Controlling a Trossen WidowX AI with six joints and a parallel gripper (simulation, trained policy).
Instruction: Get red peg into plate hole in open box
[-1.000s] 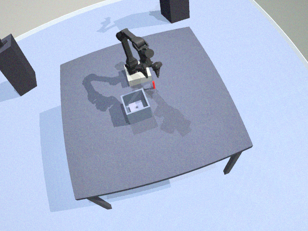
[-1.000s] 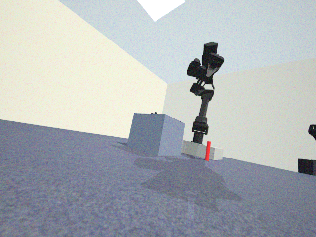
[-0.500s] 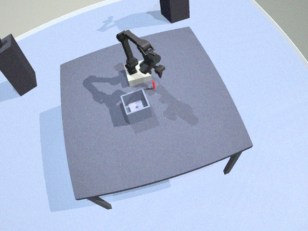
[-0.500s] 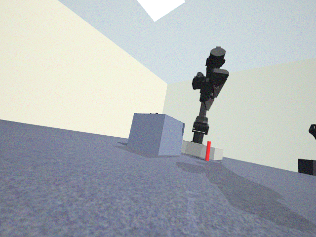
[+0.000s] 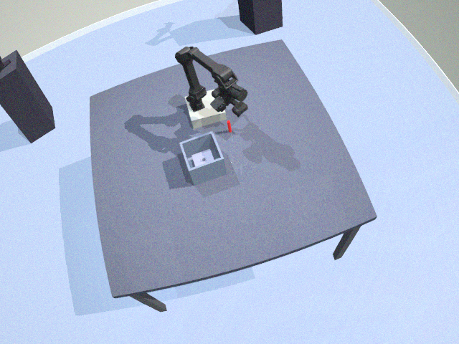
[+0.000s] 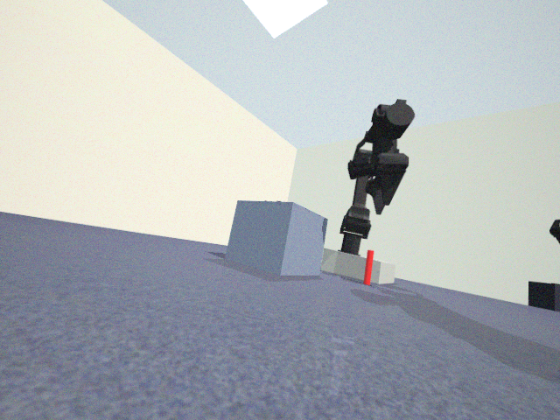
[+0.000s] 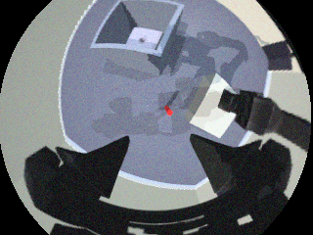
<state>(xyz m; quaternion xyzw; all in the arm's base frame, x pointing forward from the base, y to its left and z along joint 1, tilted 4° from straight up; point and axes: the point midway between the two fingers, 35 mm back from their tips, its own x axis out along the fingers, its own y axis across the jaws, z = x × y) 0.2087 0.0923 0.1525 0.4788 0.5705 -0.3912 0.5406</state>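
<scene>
My gripper tip is now 20 mm past the red peg, 20 mm to the left of it and 140 mm above it. Also, from my gripper tip: pale plate 90 mm ahead, 210 mm to the right, 130 mm below.
</scene>
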